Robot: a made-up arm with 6 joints.
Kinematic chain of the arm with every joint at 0, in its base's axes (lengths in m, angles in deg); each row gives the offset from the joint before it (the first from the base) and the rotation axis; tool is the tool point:
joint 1: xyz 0 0 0.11 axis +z
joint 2: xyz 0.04 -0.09 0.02 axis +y
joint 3: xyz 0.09 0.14 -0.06 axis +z
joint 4: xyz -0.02 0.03 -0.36 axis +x
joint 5: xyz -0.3 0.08 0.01 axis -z
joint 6: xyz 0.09 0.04 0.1 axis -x
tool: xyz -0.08 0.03 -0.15
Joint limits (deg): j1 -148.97..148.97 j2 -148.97..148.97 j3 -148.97..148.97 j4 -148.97..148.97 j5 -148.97..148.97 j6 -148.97..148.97
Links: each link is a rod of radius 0.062 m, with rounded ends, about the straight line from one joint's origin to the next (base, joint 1, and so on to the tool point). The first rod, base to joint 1, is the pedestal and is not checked.
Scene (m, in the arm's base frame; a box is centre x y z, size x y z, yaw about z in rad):
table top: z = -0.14
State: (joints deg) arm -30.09 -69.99 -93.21 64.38 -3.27 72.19
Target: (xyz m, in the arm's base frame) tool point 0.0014 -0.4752 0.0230
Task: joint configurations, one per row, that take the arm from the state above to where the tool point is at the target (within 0.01 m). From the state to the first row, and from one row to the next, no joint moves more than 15 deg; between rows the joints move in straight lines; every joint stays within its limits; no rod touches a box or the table.
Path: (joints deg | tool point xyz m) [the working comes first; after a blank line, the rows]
Joints at the target: -118.47 -88.65 -55.53 58.00 -31.44 94.96
Straight joint move there: clear.

1: -44.82 -73.10 -86.93 63.32 -7.97 75.99 | 0.5646 -0.0745 0.0643
2: -59.55 -76.21 -80.65 62.25 -12.66 79.78 | 0.5088 -0.2147 0.0494
3: -74.28 -79.32 -74.37 61.19 -17.36 83.58 | 0.4156 -0.3347 0.0372
4: -89.01 -82.43 -68.09 60.13 -22.05 87.37 | 0.2923 -0.4231 0.0285
5: -103.74 -85.54 -61.81 59.06 -26.75 91.17 | 0.1497 -0.4714 0.0237
6: -118.47 -88.65 -55.53 58.00 -31.44 94.96 | 0.0014 -0.4752 0.0230

